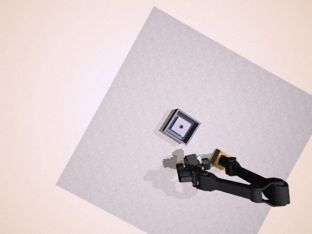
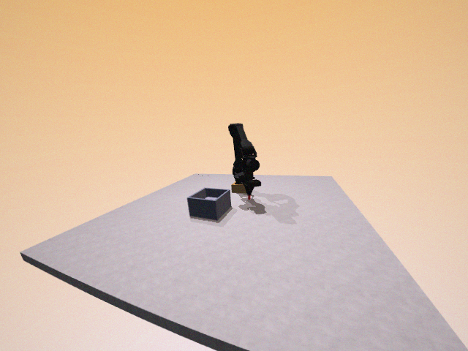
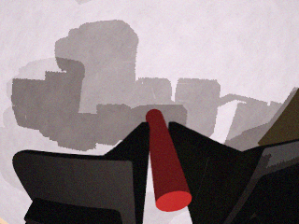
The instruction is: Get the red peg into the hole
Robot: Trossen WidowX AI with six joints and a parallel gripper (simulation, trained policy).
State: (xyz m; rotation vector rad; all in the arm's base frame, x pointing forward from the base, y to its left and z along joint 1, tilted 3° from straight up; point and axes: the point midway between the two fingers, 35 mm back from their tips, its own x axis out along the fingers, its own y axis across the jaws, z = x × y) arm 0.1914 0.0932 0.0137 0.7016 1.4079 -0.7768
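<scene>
Now: the pale plate 18 cm to the right of my gripper tip and 14 cm ahead of it. Also, from my gripper tip: dark box: 18 cm to the right, 14 cm ahead, 2 cm below; red peg: 1 cm above.
</scene>
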